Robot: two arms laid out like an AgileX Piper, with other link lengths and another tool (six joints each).
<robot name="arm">
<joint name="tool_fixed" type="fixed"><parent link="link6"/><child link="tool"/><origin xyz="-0.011 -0.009 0.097" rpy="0 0.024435 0.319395"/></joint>
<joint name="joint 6" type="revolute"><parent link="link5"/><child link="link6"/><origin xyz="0 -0.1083 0" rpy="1.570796 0 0"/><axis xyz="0 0 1"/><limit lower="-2.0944" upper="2.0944"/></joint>
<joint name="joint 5" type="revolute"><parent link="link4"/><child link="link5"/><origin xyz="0 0 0" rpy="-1.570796 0 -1.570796"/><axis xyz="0 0 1"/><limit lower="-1.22" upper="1.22"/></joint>
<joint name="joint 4" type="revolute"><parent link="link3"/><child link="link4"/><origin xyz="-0.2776 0.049 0" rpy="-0.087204 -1.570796 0"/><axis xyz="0 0 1"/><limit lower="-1.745" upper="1.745"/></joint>
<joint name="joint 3" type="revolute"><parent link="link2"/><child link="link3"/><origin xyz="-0.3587 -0.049 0" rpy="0 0 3.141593"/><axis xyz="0 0 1"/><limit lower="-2.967" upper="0"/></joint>
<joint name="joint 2" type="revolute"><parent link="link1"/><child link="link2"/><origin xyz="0 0 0" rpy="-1.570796 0 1.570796"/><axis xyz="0 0 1"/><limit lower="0" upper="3.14"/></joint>
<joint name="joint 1" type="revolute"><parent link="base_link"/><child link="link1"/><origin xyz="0 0 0.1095" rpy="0 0 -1.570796"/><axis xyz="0 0 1"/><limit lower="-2.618" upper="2.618"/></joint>
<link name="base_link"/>
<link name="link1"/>
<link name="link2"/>
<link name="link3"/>
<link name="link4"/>
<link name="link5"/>
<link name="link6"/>
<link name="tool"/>
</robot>
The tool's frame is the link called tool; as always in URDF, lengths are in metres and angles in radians.
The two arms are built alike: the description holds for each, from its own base.
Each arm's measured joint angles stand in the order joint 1, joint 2, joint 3, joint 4, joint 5, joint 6.
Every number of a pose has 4 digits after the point.
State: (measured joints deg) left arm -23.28 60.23 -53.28 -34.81 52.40 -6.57; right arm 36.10 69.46 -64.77 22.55 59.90 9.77
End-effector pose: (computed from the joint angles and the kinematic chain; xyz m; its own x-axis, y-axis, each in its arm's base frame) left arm 0.2163 -0.1965 0.3325 -0.8086 0.1704 -0.5632 0.4793 0.7460 -0.4623; right arm 0.2193 0.2298 0.3255 -0.9768 0.0253 -0.2128 -0.1003 0.8234 0.5585
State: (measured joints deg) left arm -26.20 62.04 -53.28 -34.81 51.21 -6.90; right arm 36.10 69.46 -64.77 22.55 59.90 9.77
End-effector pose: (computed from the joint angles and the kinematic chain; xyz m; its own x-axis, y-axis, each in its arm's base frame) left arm 0.2160 -0.2103 0.3258 -0.8113 0.2015 -0.5488 0.4975 0.7310 -0.4671; right arm 0.2193 0.2298 0.3255 -0.9768 0.0253 -0.2128 -0.1003 0.8234 0.5585
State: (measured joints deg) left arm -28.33 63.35 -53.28 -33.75 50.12 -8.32; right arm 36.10 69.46 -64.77 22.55 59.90 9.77
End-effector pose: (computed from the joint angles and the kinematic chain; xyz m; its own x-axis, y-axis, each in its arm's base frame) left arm 0.2169 -0.2184 0.3193 -0.8165 0.2172 -0.5350 0.4991 0.7314 -0.4647; right arm 0.2193 0.2298 0.3255 -0.9768 0.0253 -0.2128 -0.1003 0.8234 0.5585
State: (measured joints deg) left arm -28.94 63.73 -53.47 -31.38 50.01 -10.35; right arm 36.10 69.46 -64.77 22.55 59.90 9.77
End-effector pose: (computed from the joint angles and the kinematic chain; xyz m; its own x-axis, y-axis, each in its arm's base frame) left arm 0.2191 -0.2167 0.3153 -0.8213 0.2216 -0.5257 0.4886 0.7489 -0.4477; right arm 0.2193 0.2298 0.3255 -0.9768 0.0253 -0.2128 -0.1003 0.8234 0.5585
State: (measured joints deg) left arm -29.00 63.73 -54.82 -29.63 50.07 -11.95; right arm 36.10 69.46 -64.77 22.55 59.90 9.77
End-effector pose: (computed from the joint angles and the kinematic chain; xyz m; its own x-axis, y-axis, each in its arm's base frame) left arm 0.2234 -0.2147 0.3223 -0.8157 0.2121 -0.5383 0.4842 0.7595 -0.4344; right arm 0.2193 0.2298 0.3255 -0.9768 0.0253 -0.2128 -0.1003 0.8234 0.5585
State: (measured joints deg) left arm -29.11 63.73 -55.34 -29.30 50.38 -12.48; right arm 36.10 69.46 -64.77 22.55 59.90 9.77
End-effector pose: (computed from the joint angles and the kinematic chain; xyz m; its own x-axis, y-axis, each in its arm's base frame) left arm 0.2235 -0.2149 0.3250 -0.8156 0.2106 -0.5390 0.4833 0.7601 -0.4343; right arm 0.2193 0.2298 0.3255 -0.9768 0.0253 -0.2128 -0.1003 0.8234 0.5585
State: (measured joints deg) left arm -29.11 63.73 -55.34 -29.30 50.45 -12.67; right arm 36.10 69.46 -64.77 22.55 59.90 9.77
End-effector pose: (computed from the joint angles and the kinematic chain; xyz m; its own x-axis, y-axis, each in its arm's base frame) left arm 0.2233 -0.2149 0.3248 -0.8175 0.2088 -0.5367 0.4807 0.7607 -0.4363; right arm 0.2193 0.2298 0.3255 -0.9768 0.0253 -0.2128 -0.1003 0.8234 0.5585
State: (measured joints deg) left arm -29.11 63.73 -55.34 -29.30 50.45 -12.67; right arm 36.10 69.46 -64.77 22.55 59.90 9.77
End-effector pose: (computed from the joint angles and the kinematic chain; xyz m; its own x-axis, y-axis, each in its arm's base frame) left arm 0.2233 -0.2149 0.3248 -0.8175 0.2088 -0.5367 0.4807 0.7607 -0.4363; right arm 0.2193 0.2298 0.3255 -0.9768 0.0253 -0.2128 -0.1003 0.8234 0.5585
